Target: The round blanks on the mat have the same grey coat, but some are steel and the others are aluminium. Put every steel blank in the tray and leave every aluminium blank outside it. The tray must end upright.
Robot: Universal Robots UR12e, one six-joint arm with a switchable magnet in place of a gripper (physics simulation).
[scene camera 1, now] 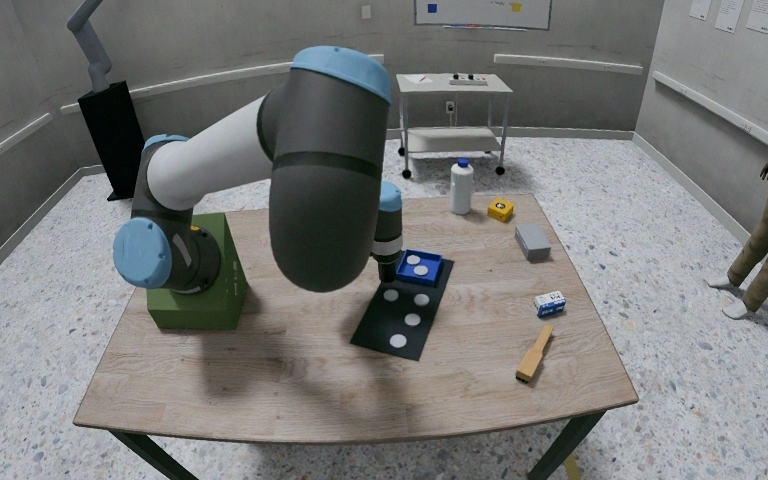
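The blue tray stands upright on the far end of the black mat. Two round grey blanks lie in it, one blank at the back left and one blank nearer the front. Several more blanks lie on the mat outside the tray: a blank at the left, a blank at the right, a blank in the middle and a blank near the front end. My magnet points down, left of the tray and just above the left blank in the view. No blank shows on its tip.
On the table stand a white bottle, a yellow box, a grey block and a blue-white box. A wooden brush-like tool lies at the right. The green arm base is at the left.
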